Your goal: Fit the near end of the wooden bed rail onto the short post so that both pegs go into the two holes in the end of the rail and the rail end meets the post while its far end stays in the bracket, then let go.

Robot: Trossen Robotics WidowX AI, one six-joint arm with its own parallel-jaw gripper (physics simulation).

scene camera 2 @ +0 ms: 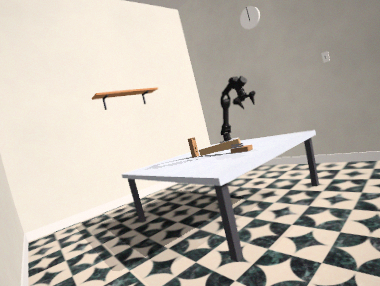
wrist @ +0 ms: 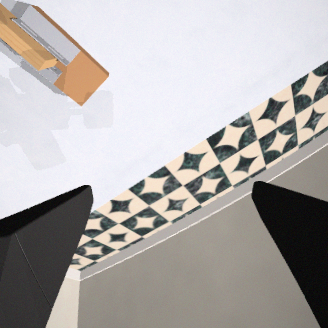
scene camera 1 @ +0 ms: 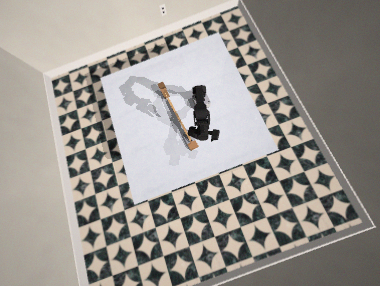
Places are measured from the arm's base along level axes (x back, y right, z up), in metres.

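Pixels of known places: gripper, fingertip midpoint: (scene camera 2: 249,106) (wrist: 173,191); arm's base at its link origin: (scene camera 2: 227,140).
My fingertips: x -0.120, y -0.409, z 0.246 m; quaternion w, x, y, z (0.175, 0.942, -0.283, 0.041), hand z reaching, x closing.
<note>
For each thing: its top centre in the pictures, then the offset to it from my fingertips. "pt": a spot on its surface instead.
- upright wooden post at a spot on its surface: (scene camera 1: 161,86) pt dx -0.161, dy +0.582, dz -0.146 m
- low wooden block at its top centre: (wrist: 56,59) (scene camera 2: 240,146) (scene camera 1: 190,140) dx -0.088, dy +0.097, dz -0.291 m
The long wooden rail (scene camera 1: 177,116) (scene camera 2: 220,147) (wrist: 25,47) lies low over the table, between an upright wooden post (scene camera 1: 161,86) (scene camera 2: 193,147) and a low wooden block (scene camera 1: 193,145) (scene camera 2: 242,149) (wrist: 82,80). In the wrist view grey parts flank the rail beside this block, and the rail's end face shows a little short of the block's outer end. Pegs, holes and the fit at either end are too small or hidden to tell. My gripper (scene camera 1: 204,134) (scene camera 2: 248,105) (wrist: 173,191) is open and empty, high above the table and off to the rail's side.
The white table (scene camera 1: 240,100) (scene camera 2: 170,178) (wrist: 175,60) carries the arm and the wooden parts. The arm's base (scene camera 2: 226,135) stands beside the rail. A wooden wall shelf (scene camera 2: 125,93) hangs on the left wall, away from the arm. Arm shadows fall across the rail area.
</note>
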